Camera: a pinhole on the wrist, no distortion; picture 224 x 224 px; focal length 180.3 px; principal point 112.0 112.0 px. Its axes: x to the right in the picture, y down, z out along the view. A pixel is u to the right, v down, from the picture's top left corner.
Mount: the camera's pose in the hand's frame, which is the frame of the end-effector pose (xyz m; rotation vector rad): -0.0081 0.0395 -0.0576 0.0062 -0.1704 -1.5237
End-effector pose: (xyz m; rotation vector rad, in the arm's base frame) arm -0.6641 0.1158 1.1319 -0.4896 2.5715 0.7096
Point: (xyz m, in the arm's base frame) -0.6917 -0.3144 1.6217
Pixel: behind the camera
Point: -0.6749 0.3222 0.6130
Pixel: 160.9 207.6
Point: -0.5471 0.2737 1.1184
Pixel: 98.4 28.1
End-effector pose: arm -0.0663 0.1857 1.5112 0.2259 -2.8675 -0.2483
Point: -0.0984 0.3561 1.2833
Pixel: 80.5 108.5
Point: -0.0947 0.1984 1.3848
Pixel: 179.1 133.5
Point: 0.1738 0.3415 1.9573
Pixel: behind the camera
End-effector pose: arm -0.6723 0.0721 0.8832 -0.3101 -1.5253 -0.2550
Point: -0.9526 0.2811 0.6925
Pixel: 99.3 51.9
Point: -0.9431 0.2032 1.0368
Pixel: 145.8 216.3
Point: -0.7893 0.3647 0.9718
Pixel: 11.0 203.3
